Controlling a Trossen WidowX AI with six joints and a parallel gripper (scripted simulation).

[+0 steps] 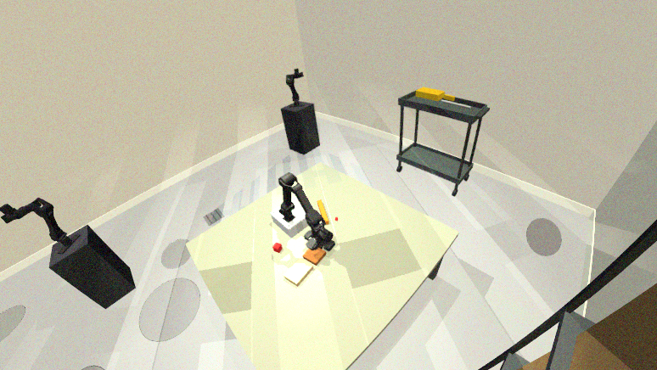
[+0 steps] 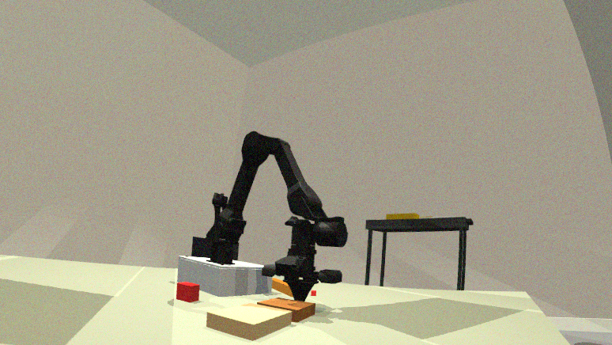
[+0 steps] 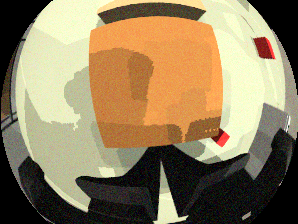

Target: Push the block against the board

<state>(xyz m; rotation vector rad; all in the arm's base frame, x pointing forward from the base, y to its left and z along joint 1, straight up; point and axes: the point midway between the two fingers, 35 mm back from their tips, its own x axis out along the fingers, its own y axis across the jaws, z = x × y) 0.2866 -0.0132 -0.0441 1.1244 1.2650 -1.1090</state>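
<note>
Right now my gripper tip is 6 cm to the left of the square orange block and 1 cm below it. From my gripper tip the other things lie so: orange piece 21 cm behind, 23 cm to the left, 1 cm above; then tan block 2 cm ahead, 20 cm to the right, 1 cm above.
</note>
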